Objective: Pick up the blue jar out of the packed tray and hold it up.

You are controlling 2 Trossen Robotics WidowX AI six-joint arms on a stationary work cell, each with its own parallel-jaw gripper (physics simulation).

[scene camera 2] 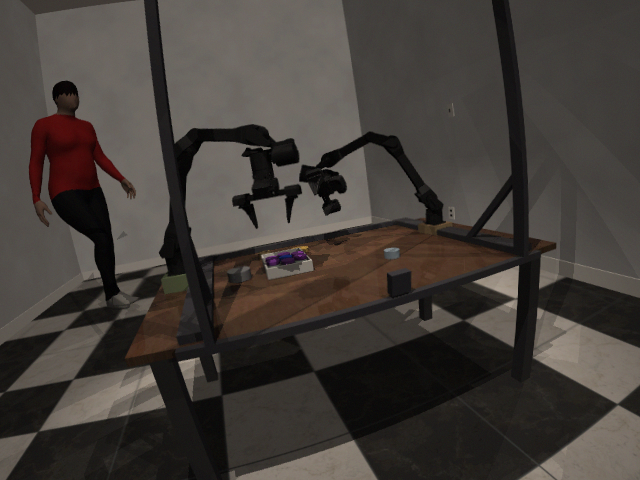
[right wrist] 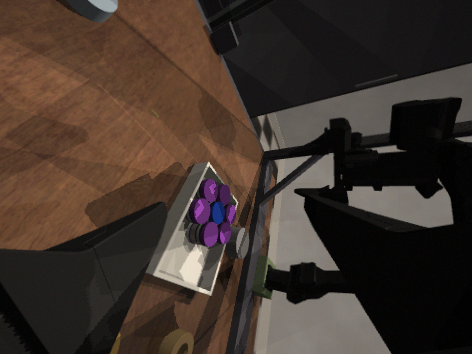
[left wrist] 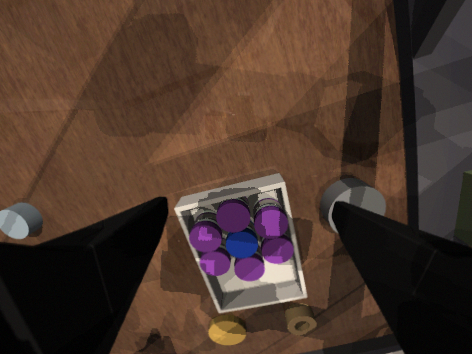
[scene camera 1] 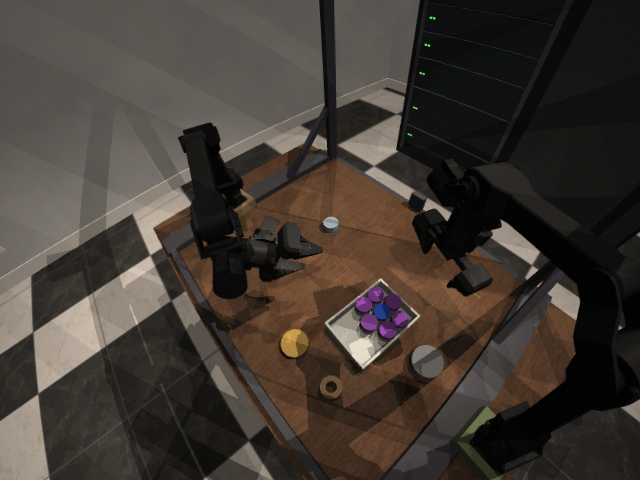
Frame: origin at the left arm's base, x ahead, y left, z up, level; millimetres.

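Seen in the pictures: left gripper, fingertip midpoint: (scene camera 2: 272,225) (right wrist: 291,173) (left wrist: 251,207) (scene camera 1: 436,269); right gripper, fingertip midpoint: (scene camera 2: 321,205) (right wrist: 236,204) (scene camera 1: 313,258); left arm's base, origin of the base link: (scene camera 2: 179,272) (right wrist: 269,278) (scene camera 1: 491,444); right arm's base, origin of the base link: (scene camera 2: 435,223) (scene camera 1: 235,200).
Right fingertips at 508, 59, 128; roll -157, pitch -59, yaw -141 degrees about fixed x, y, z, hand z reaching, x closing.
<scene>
Offsets run from my right fingertips to a thing's top centre, as dx, dy, dz.
The blue jar @[-157, -84, -134] (scene camera 1: 381,311) (scene camera 2: 284,256) (left wrist: 241,244) (right wrist: 217,213) stands in the white tray @[-158, -55, -143] (scene camera 1: 344,345) (scene camera 2: 289,271) (left wrist: 262,303) (right wrist: 173,225), ringed by several purple-lidded jars @[-158, -42, -134] (scene camera 1: 369,322) @[-156, -126, -134] (left wrist: 233,216) (right wrist: 210,234). Its sides are hidden by these. My left gripper (scene camera 1: 440,266) (scene camera 2: 272,225) (left wrist: 251,207) is open and empty, fingers pointing down, high above the table. In its wrist view the tray shows between and below the fingertips. My right gripper (scene camera 1: 313,258) (right wrist: 236,204) is open and empty, up and to the left of the tray in scene camera 1.
A grey cylinder @[-312, -89, -148] (scene camera 1: 427,362) (scene camera 2: 239,274) stands close to the tray. A yellow disc @[-79, +131, -166] (scene camera 1: 294,343) (left wrist: 227,330) and a tan ring @[-217, +121, -153] (scene camera 1: 323,392) lie on its other side. A pale blue cylinder @[+169, -174, -154] (scene camera 1: 330,224) (scene camera 2: 391,253) stands farther off. A dark block @[+52, -464, -121] (scene camera 2: 399,283) is at the table edge.
</scene>
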